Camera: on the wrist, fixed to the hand. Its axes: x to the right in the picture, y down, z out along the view.
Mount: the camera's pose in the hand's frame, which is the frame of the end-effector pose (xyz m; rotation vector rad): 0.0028 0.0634 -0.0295 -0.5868 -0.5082 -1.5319
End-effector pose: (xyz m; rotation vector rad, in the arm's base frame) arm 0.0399 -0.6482 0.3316 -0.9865 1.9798 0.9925
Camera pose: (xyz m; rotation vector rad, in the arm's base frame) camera -0.0226 -0.6479 0.3631 -1.8147 0.1523 0.6990
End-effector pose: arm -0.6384 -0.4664 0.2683 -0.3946 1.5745 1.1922
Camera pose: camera -0.7032 -0.4621 0.2944 -1.2488 0.1524 0.3745
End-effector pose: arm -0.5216 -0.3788 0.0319 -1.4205 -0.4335 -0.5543
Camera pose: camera -0.4827 -0.4045 -0.0203 -1.5622 -1.9451 -1.6258
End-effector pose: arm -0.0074 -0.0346 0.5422 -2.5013 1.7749 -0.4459
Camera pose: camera -0.0723 -0.0551 0.5584 2.7129 0.3941 -0.6288
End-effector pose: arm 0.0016 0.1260 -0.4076 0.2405 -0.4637 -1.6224
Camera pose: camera 0.0708 0.1156 -0.4062 0.3699 0.0728 2.9736
